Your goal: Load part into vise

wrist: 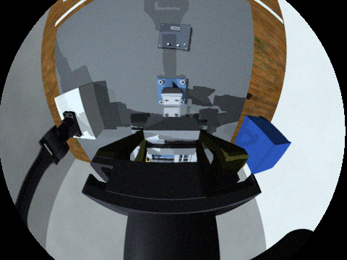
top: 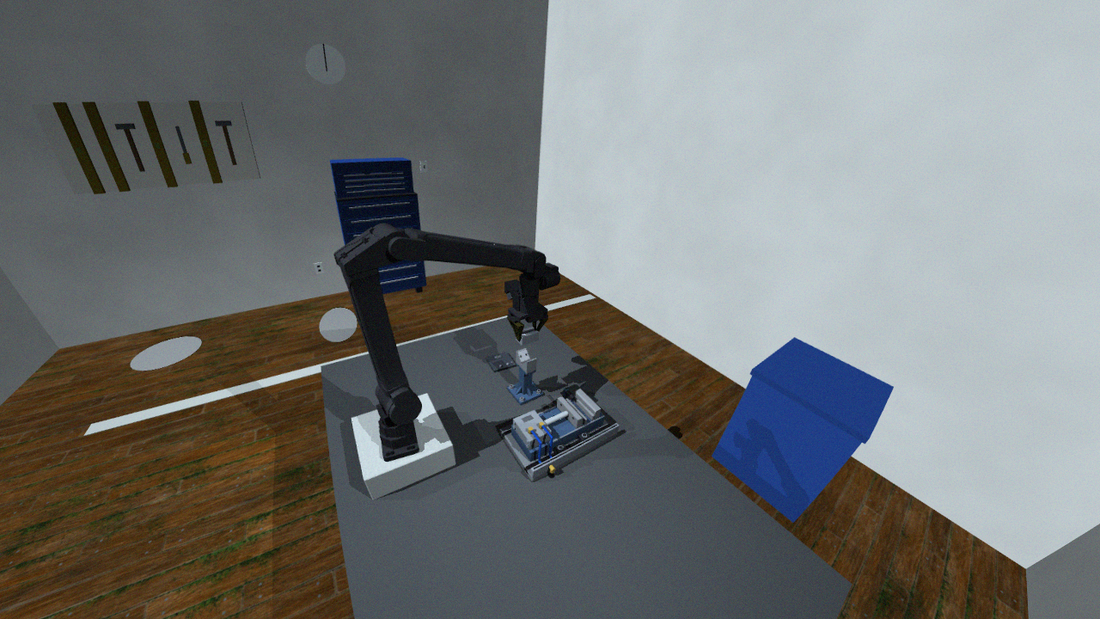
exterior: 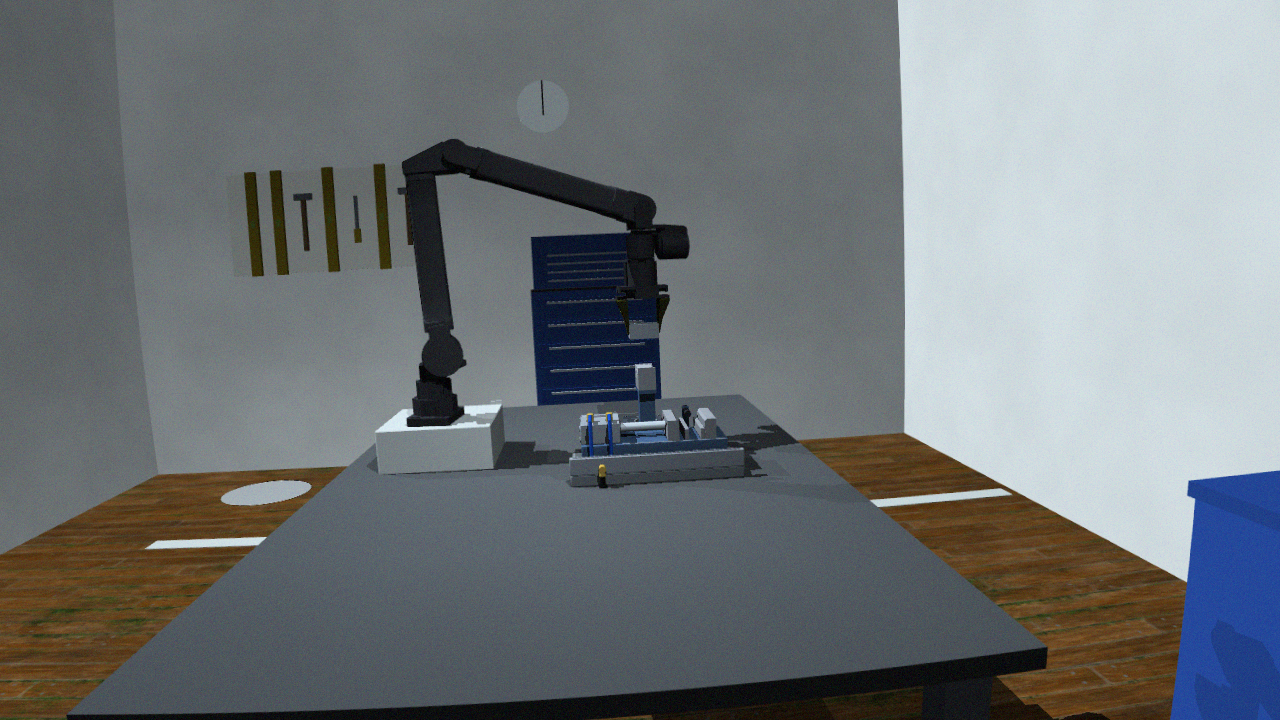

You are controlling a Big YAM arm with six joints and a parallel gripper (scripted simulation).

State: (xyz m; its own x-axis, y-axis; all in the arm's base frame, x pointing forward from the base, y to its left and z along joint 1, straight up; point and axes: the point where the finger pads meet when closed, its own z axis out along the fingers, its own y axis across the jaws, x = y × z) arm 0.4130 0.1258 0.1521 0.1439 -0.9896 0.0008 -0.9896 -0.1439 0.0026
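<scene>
My gripper is now 21 cm to the left of the vise, 20 cm above it and 2 cm short of it. From my hand the other things lie so: air cylinder (22 cm to the right, 16 cm below, 8 cm behind); then part (right at my hand).
</scene>
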